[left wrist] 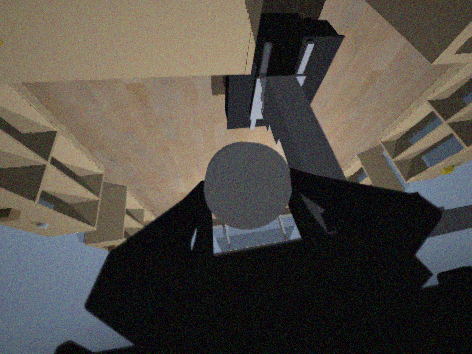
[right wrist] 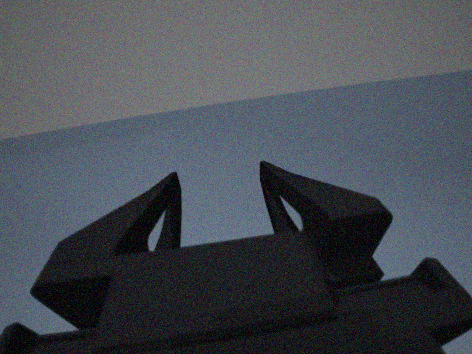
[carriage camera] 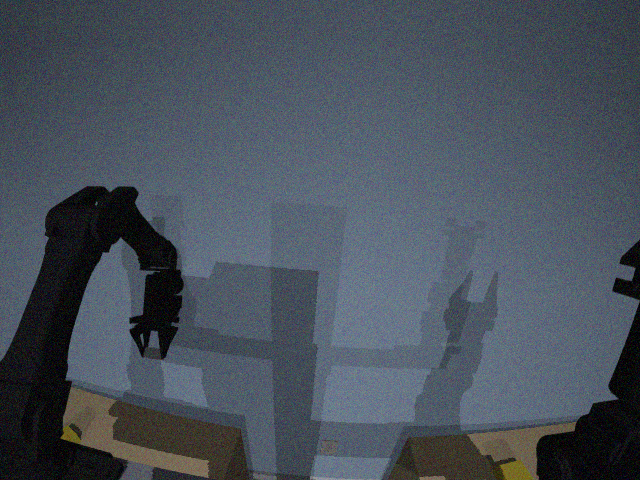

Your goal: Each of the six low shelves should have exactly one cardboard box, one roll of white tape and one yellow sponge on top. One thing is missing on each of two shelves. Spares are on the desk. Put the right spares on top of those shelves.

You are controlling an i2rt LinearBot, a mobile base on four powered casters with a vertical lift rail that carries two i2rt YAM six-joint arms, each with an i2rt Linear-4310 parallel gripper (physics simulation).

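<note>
My left gripper [carriage camera: 153, 347] [left wrist: 244, 181] is shut on a round roll of tape [carriage camera: 153, 353] [left wrist: 247, 200], which looks grey in shadow, and holds it up in the air in front of the wall. My right gripper [right wrist: 219, 175] is open and empty, raised, with its fingers pointing up. Low shelf tops show at the bottom left [carriage camera: 155, 454] and bottom right [carriage camera: 535, 439] of the carriage view. A yellow sponge [carriage camera: 70, 435] lies on the left one, another sponge [carriage camera: 516, 470] on the right one. In the left wrist view a sponge [left wrist: 446, 170] lies on a right-hand shelf.
In the left wrist view a wide wooden top [left wrist: 125, 40] fills the upper left, beside the black robot base [left wrist: 280, 45]. Shelf units [left wrist: 50, 160] [left wrist: 442, 117] stand at both sides. A brown box [left wrist: 9, 215] and a small pale thing [left wrist: 42, 225] are on the left one.
</note>
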